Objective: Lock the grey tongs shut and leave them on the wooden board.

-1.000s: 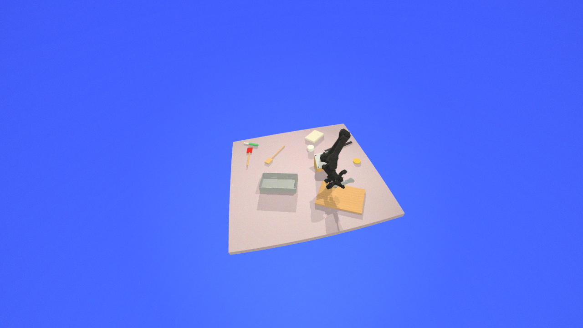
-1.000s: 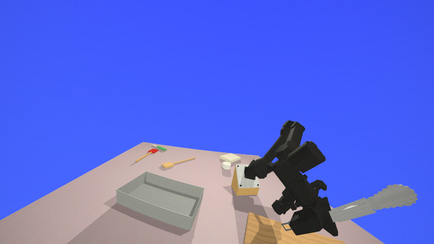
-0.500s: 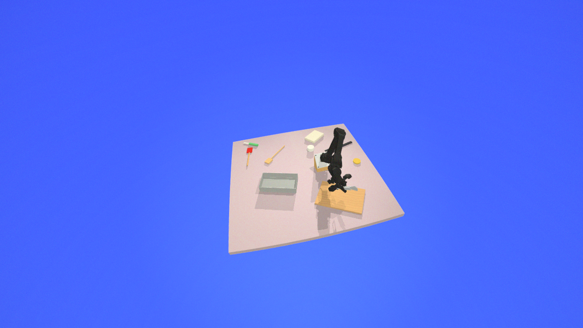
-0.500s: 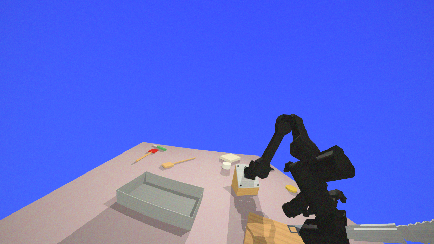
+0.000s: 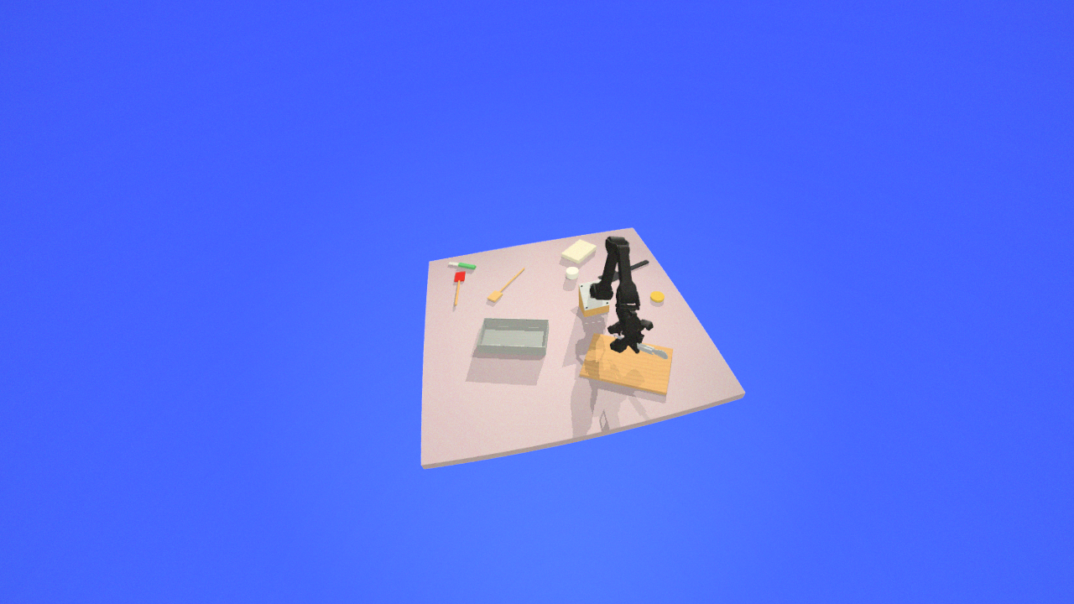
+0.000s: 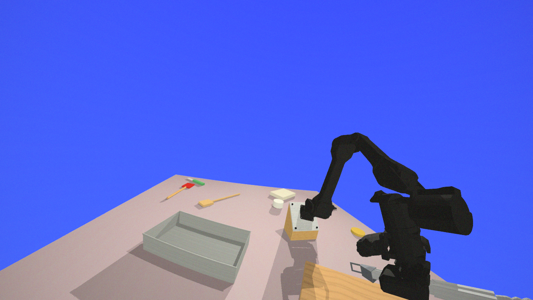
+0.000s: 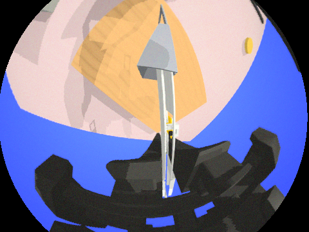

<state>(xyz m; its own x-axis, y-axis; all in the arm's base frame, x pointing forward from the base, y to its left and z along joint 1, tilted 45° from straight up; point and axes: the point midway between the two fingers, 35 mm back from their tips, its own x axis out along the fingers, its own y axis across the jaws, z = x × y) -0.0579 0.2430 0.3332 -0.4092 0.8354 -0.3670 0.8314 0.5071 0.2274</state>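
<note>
My gripper tip is 10 mm short of the wooden board, 50 mm to the left of it and 120 mm above it. From my gripper tip the other things lie so: yellow disc: 240 mm behind, 430 mm to the right, 120 mm below; then white cylinder: 150 mm ahead, 680 mm to the right, 110 mm below; then tin: 490 mm ahead, 260 mm to the right, 100 mm below.
</note>
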